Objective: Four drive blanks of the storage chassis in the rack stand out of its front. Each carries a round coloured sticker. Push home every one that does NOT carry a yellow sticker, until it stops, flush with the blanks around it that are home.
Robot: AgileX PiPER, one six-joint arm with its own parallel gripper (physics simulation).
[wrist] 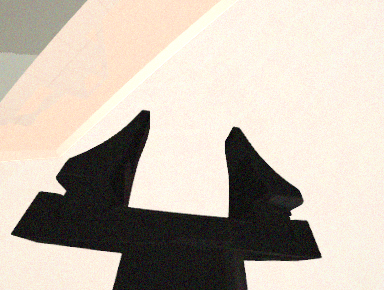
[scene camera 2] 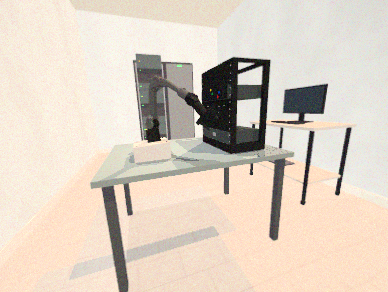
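The storage chassis [scene camera 2: 223, 93] sits in the upper part of the black rack [scene camera 2: 234, 107] in the scene view. Small coloured stickers show on its front: yellow [scene camera 2: 211, 90], green [scene camera 2: 212, 94], blue [scene camera 2: 219, 92] and red [scene camera 2: 217, 97]. The blanks are too small and dark to tell how far each stands out. My gripper [scene camera 2: 205, 120] [wrist: 190, 127] is in front of the rack, below the stickers and above the grey lower unit [scene camera 2: 212, 133]. In the wrist view its two black fingers stand apart with pale wall showing between them, so it is open. No chassis or sticker shows in the wrist view.
The rack and the arm's white base block [scene camera 2: 152, 152] stand on the grey-green table [scene camera 2: 115, 170]. Behind are tall server cabinets [scene camera 2: 179, 100]. To the right is a side desk [scene camera 2: 330, 125] with a monitor [scene camera 2: 305, 100] and a keyboard.
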